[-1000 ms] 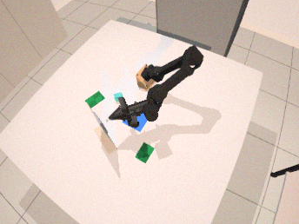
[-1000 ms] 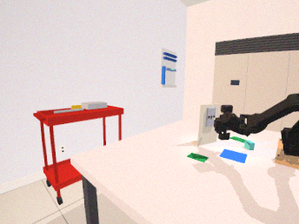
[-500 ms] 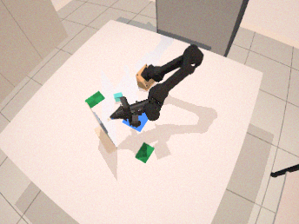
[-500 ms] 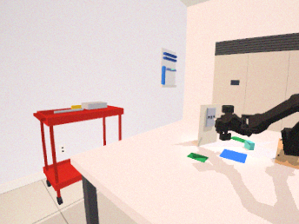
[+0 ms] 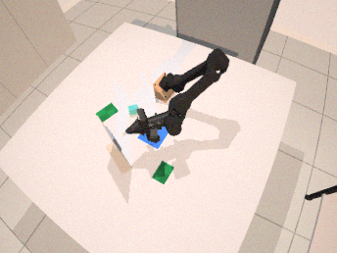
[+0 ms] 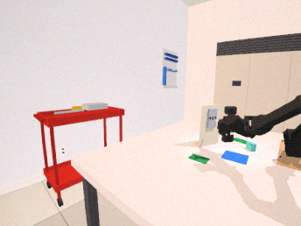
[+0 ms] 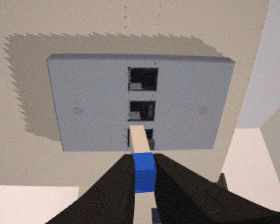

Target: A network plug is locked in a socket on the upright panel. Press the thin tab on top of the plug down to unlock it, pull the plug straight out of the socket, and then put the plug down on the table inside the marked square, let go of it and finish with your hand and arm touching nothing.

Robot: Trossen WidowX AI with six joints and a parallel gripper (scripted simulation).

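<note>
The blue marked square is 170 mm below my gripper tip, 110 mm behind it and 50 mm to the left of it. Also, from my gripper tip: network plug right at my gripper tip; grey upright panel 60 mm below, 60 mm ahead, 30 mm to the right.
</note>
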